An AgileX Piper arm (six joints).
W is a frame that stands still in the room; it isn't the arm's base.
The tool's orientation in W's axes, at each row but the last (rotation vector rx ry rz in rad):
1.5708, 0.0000, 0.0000
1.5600, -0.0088, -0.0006
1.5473, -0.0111, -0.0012
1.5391, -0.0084, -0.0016
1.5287, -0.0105, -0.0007
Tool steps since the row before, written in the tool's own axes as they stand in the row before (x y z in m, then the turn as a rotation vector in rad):
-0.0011, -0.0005, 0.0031, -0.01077, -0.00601, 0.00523
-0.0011, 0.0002, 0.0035, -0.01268, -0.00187, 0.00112
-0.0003, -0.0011, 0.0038, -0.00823, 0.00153, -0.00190
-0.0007, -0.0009, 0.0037, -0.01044, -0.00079, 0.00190
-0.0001, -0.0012, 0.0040, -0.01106, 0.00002, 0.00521
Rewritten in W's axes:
-0.0011, -0.0031, -0.0005, -0.01077, -0.00523, -0.00601
-0.0011, -0.0035, 0.0002, -0.01268, -0.00106, -0.00192
-0.0003, -0.0038, -0.0010, -0.00822, 0.00200, 0.00143
-0.0007, -0.0037, -0.0008, -0.01045, -0.00186, -0.00078
-0.0001, -0.0040, -0.0010, -0.01110, -0.00513, 0.00017

